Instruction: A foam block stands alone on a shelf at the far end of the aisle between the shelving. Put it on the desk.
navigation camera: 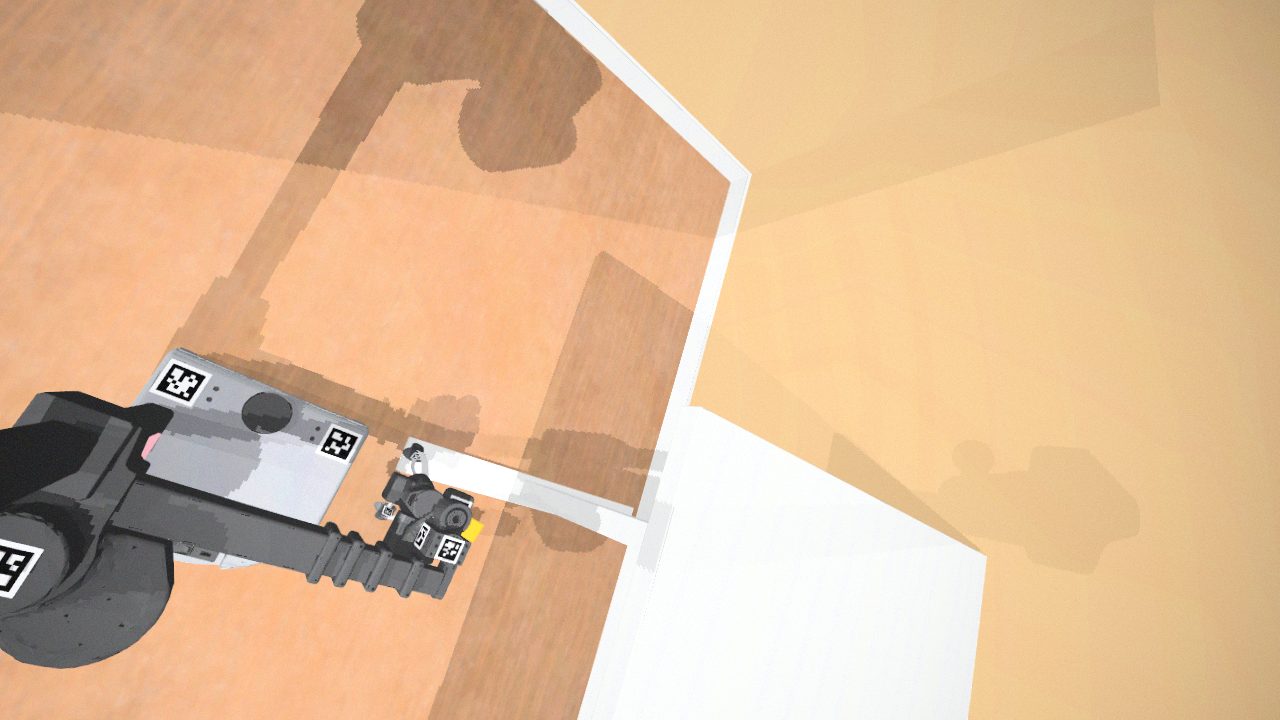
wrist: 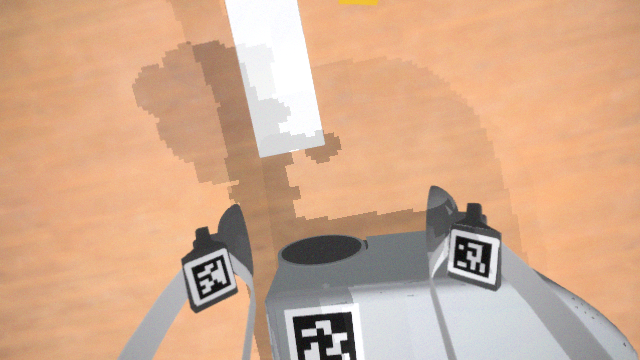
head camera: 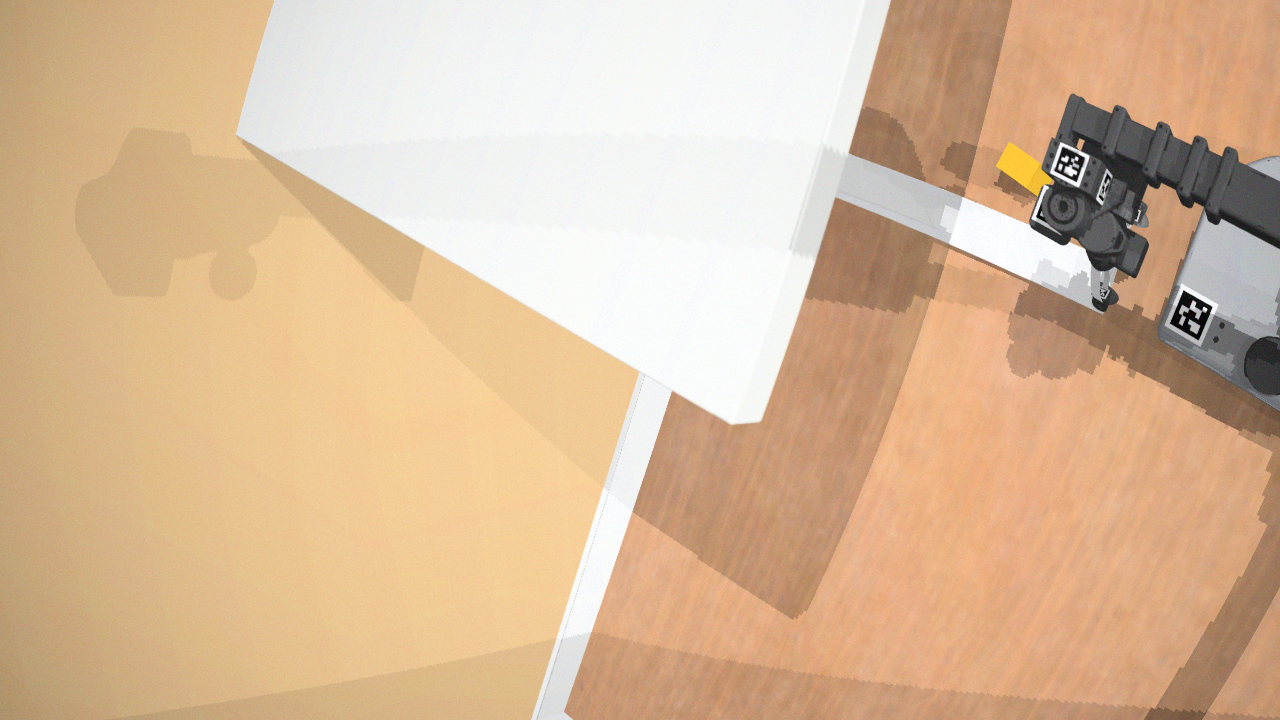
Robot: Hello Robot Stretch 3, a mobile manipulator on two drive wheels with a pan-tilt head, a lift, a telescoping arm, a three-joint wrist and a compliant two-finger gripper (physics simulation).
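Frame: origin at the robot's base, x ahead, y left, z up, level; centimetres.
Seen in the pictures: robot's base, link origin: [navigation camera: 265, 410] [head camera: 1267, 363].
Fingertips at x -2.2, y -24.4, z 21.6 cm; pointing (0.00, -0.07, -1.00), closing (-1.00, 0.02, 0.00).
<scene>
Offsets run from my fingertips to a thing's top centre. "spot": to the spot under its first point. Level surfaces: height alone.
The yellow foam block {dx -5.7, dy -23.1, dz -12.6 cm} [head camera: 1016, 163] [navigation camera: 472, 530] lies on the floor beside the white desk foot, partly hidden by the wrist in the head and navigation views. A sliver of the block [wrist: 358, 2] shows at the top edge of the wrist view. The white desk {dz +73.4 cm} [head camera: 537, 179] [navigation camera: 805, 582] stands beyond it, by the wall. My gripper [wrist: 335, 220] is open, its fingers apart with nothing between them. It points down above the floor, between the block and my base, near the end of the desk foot.
The white desk foot [head camera: 984, 234] [navigation camera: 487, 474] [wrist: 280, 75] runs along the floor from under the desk toward my base [head camera: 1230, 259] [navigation camera: 259, 452] [wrist: 395, 320]. The base lies directly beyond the fingers in the wrist view. A white baseboard {spot: dx +91.2, dy -70.4, dz -15.9 cm} [head camera: 601, 546] [navigation camera: 707, 313] borders the wall.
</scene>
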